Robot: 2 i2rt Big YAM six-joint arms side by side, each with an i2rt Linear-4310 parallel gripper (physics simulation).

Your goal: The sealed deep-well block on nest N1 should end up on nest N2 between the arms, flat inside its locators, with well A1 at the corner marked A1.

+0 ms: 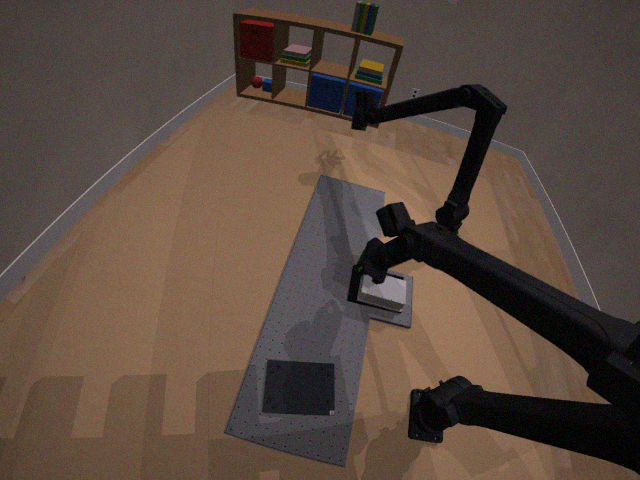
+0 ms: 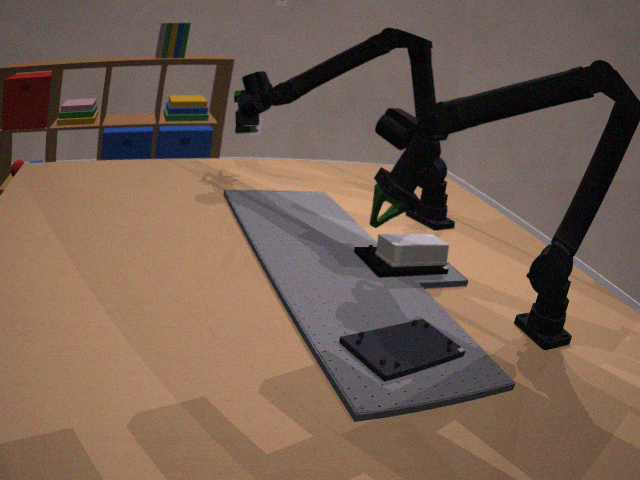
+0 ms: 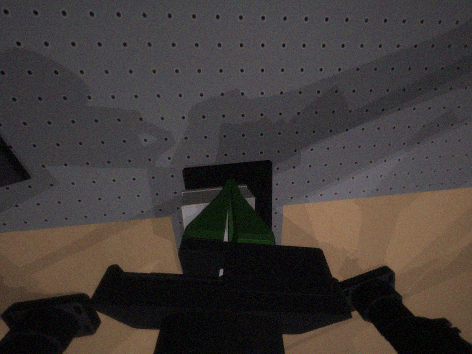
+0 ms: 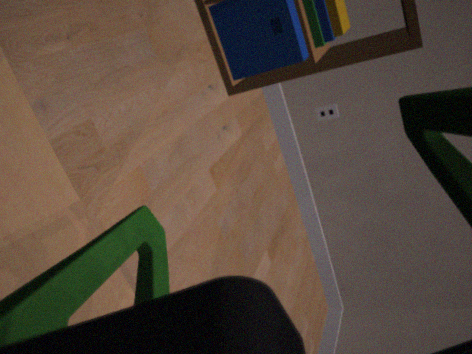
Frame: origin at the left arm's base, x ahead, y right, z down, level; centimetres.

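Seen in the pictures: left gripper, fingertip midpoint: (image 1: 355, 270) (image 2: 372, 226) (image 3: 230, 183); right gripper, fingertip midpoint: (image 2: 236, 115) (image 4: 272, 169); left arm's base at its link origin: (image 1: 425, 415) (image 2: 542, 333) (image 3: 59, 314); right arm's base at its link origin: (image 2: 429, 221) (image 3: 363, 286).
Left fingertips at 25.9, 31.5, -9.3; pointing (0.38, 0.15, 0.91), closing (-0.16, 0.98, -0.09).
Observation:
Offsets run from my left fingertips to a thing's middle, as dx, dy, dz. "pt": to the spot under its first point. Level surfaces: height alone.
The white sealed block @(-9.2, -1.6, +4.1) (image 1: 390, 290) (image 2: 413, 251) (image 3: 194, 214) sits on the small black nest N2 @(-8.3, +0.5, +7.0) (image 1: 354, 290) (image 2: 364, 253) (image 3: 263, 200) between the arms. It looks roughly level but off-centre, with black plate bare along two sides; I cannot tell whether it is inside the locators or where A1 lies. The dark nest N1 @(+6.7, -31.6, +7.0) (image 1: 298, 387) (image 2: 402, 345) holds no block, and its pegs and pale corner mark show. My left gripper (image 2: 375, 222) (image 3: 230, 183) is shut, green fingertips together and empty, above the block. My right gripper (image 2: 245, 113) (image 4: 272, 169) is open and empty, high and far away.
The grey perforated board @(dz +8.0) (image 1: 310, 289) (image 2: 289, 258) lies under N1, with a side piece @(pt -13.9, -7.9, +8.0) (image 1: 391, 319) (image 2: 454, 280) under N2. A wooden shelf unit (image 1: 317, 26) (image 2: 223, 103) with bins and books stands in the background.

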